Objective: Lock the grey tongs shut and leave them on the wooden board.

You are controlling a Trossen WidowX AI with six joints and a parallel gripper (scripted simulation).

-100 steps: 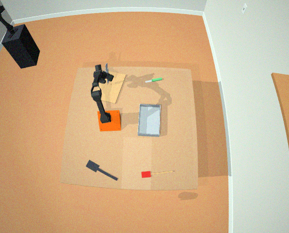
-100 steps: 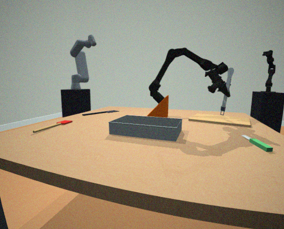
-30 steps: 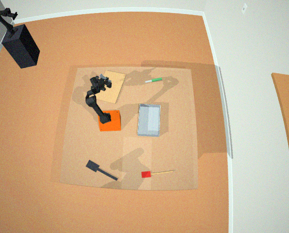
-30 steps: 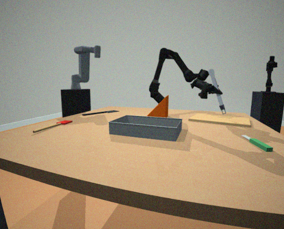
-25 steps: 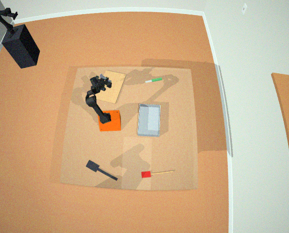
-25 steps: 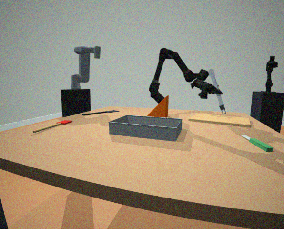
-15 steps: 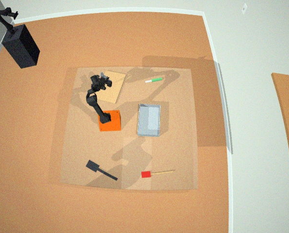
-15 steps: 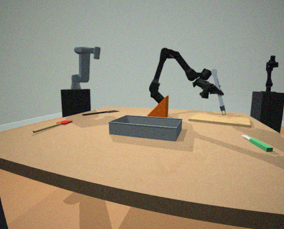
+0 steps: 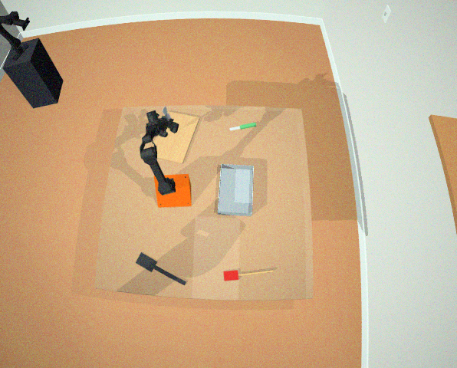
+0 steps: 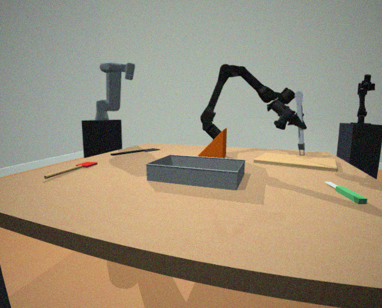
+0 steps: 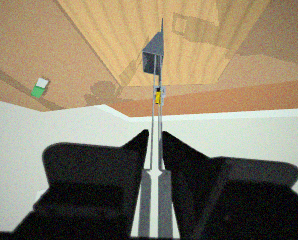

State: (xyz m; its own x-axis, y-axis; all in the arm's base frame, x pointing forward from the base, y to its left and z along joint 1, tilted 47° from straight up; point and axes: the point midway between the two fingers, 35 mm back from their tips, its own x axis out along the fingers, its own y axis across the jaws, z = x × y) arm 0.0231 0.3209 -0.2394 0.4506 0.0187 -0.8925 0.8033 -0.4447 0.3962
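Now: gripper tip 1 cm past the wooden board, 3 cm to the left of it and 16 cm above it. From my gripper tip the other things lie so: grey roasting tin (35 cm ahead, 46 cm to the right, 14 cm below); red spatula (34 cm ahead, 97 cm to the right, 16 cm below); black spatula (15 cm behind, 89 cm to the right, 16 cm below).
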